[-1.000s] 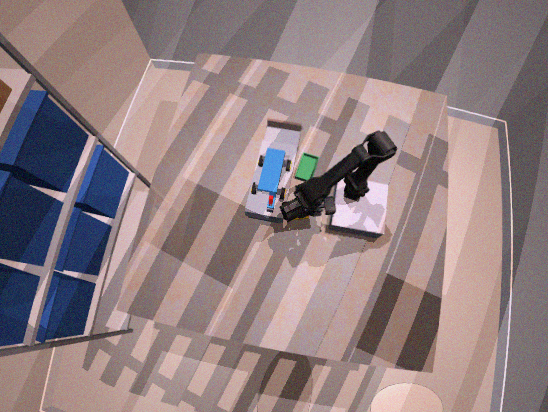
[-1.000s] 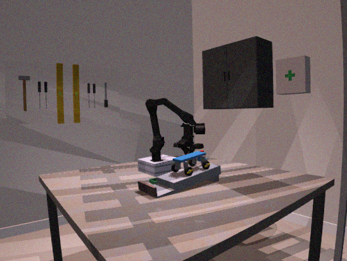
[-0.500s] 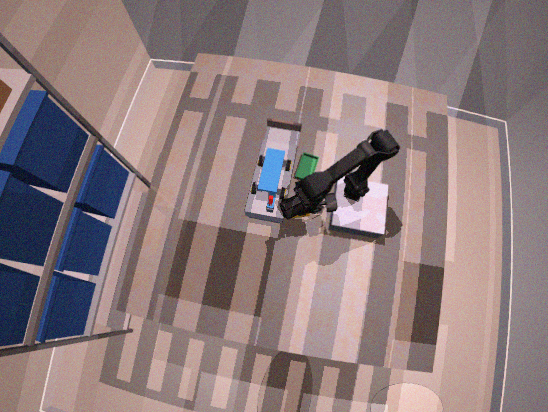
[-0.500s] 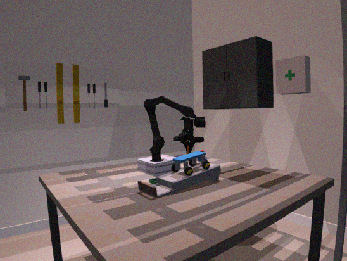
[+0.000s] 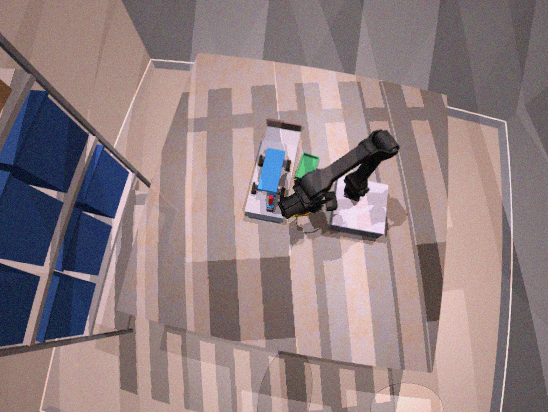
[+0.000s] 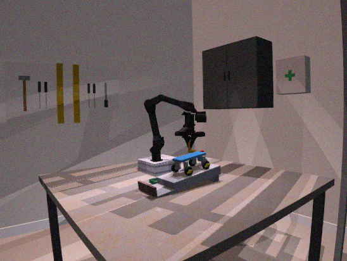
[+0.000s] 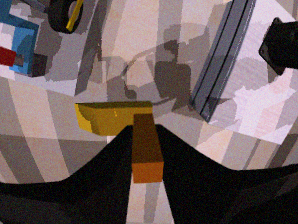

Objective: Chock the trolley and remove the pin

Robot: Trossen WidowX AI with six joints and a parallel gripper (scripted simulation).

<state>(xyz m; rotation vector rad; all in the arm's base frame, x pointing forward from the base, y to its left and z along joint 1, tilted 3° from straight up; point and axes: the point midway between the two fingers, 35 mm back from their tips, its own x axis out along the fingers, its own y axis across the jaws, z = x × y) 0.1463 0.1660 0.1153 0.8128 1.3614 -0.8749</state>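
Right now my gripper tip is 20 mm short of the yellow chock, 10 mm to the right of it and 10 mm above it. Round my gripper tip: grey ramp 170 mm ahead, 110 mm to the right, 120 mm below; then red-headed stop pin 130 mm ahead, 10 mm to the left, 40 mm below; then blue trolley 170 mm ahead, 100 mm to the right, 60 mm below.
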